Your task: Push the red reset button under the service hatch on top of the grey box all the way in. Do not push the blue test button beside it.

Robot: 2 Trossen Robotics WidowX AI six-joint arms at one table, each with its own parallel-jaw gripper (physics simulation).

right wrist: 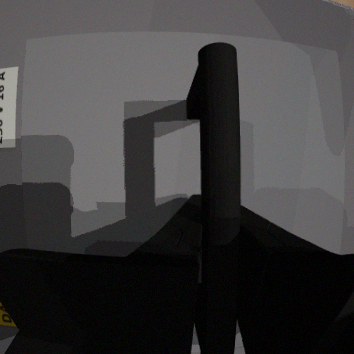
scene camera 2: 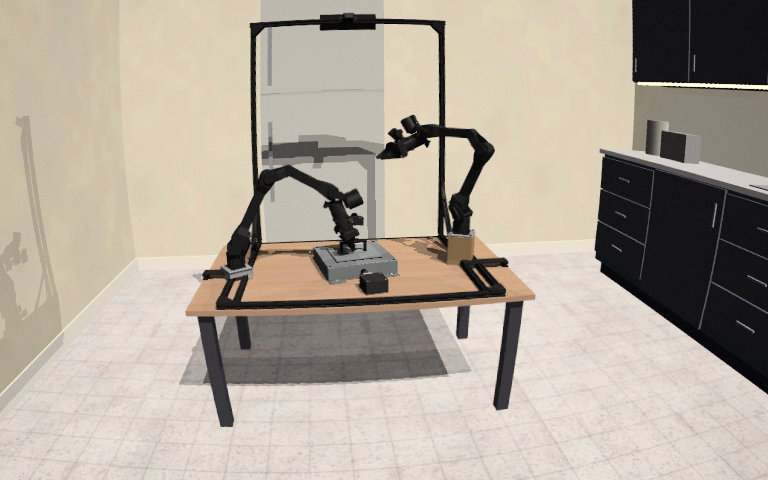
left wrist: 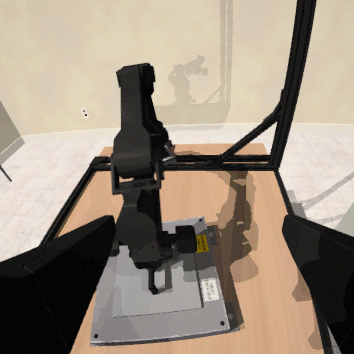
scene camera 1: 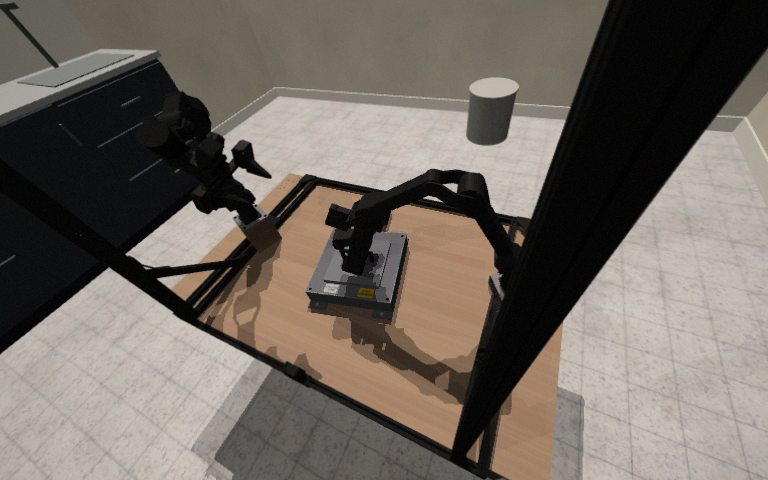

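Observation:
The grey box (scene camera 1: 346,295) (scene camera 2: 353,272) (left wrist: 160,331) (right wrist: 100,15) stands on the table. Its hatch (scene camera 1: 334,275) (left wrist: 127,302) (right wrist: 90,65) lies flat on top, with a black bar handle (left wrist: 153,285) (right wrist: 219,125) (scene camera 2: 365,245). My right gripper (scene camera 1: 354,268) (scene camera 2: 347,249) (right wrist: 206,203) is shut on the handle, one finger on each side of the bar, close above the hatch. My left gripper (left wrist: 199,223) (scene camera 2: 386,154) (scene camera 1: 266,174) is open and empty, high up and away from the box. The red reset button and the blue test button do not show in any view.
A small black box (scene camera 2: 374,283) is at the near table edge beside the grey box. The black frame (scene camera 1: 526,226) (scene camera 2: 442,113) (left wrist: 300,75) rises around the table (scene camera 1: 441,316) (scene camera 2: 283,288). A brown block (scene camera 1: 263,233) (scene camera 2: 460,250) carries the left arm.

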